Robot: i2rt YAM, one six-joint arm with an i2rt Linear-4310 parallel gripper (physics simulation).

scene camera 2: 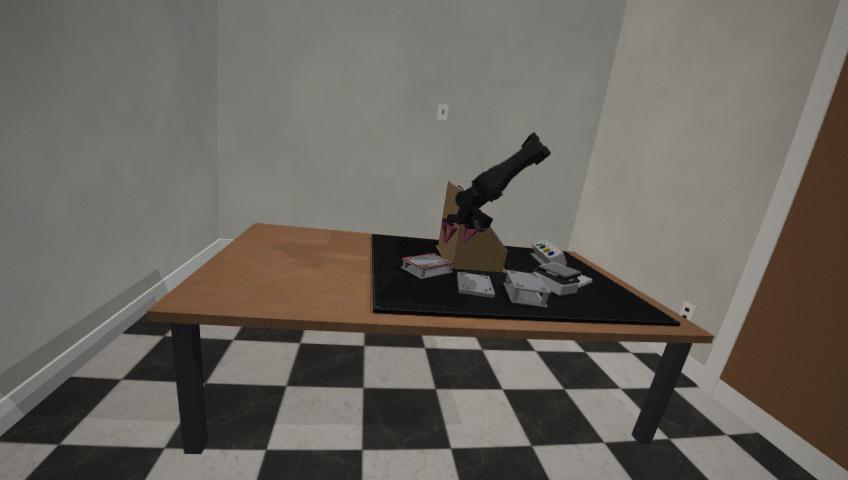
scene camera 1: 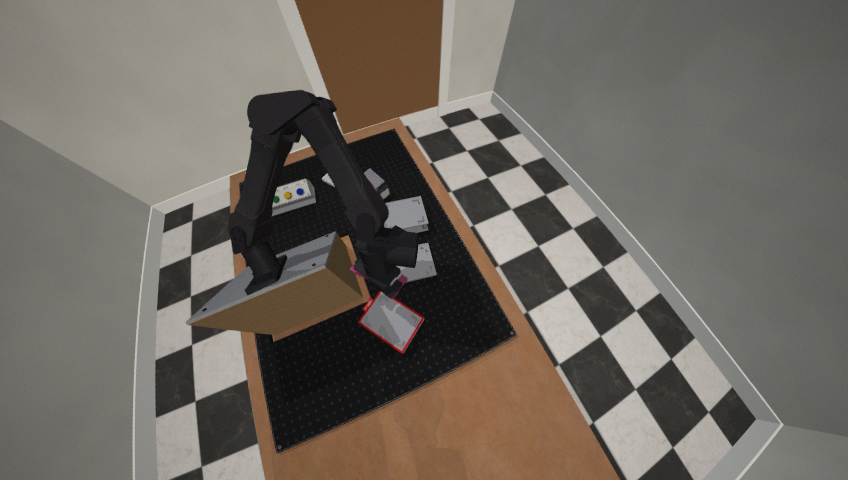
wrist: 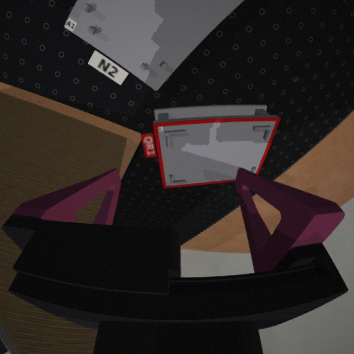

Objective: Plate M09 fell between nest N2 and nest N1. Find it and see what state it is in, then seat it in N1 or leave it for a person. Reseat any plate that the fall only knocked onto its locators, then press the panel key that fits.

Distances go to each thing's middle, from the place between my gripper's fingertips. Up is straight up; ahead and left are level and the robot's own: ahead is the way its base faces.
Scene:
The station N2 (scene camera 1: 424,268) is 110 mm ahead of my hand, 60 mm to the left of it and 110 mm below it.

